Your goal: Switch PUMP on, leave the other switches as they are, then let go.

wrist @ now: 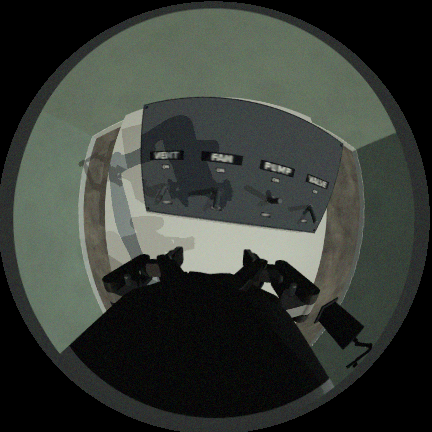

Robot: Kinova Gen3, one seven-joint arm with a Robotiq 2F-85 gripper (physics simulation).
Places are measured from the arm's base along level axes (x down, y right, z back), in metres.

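Pixels of known places: gripper, between the fingertips: (212, 255).
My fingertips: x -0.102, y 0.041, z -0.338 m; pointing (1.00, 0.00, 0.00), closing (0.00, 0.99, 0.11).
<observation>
Ahead of a thing's pixels: the offset from my fingertips to its top centre. Level surfaces: height alone.
A dark panel (250, 130) carries four labelled lever switches in the wrist view. The PUMP switch @(dx +0.071, dy +0.130, dz -0.068 m) (273, 200) sits under its PUMP label @(dx +0.082, dy +0.144, dz -0.135 m) (277, 168); its short lever stands out from the panel, tip to the right, clear above its lower label. The FAN switch @(dx +0.083, dy +0.010, dz -0.080 m) (217, 198) points down over its lower label. The VENT switch @(dx +0.083, dy -0.108, dz -0.104 m) (164, 193) at the left and the VALVE switch @(dx +0.083, dy +0.244, dz -0.031 m) (310, 213) at the right also slant downward; VENT is dim in shadow. My gripper (212, 255) is open, its fingers wide apart and empty, in front of and below the panel, touching no switch.
A pale surface @(dx +0.215 m) (230, 240) lies below the panel, with brown strips at the left (94, 200) and right (345, 215). A black flat object (341, 323) on a thin bent arm is at the lower right. Green walls stand behind. Shadows fall across the panel's left part.
</observation>
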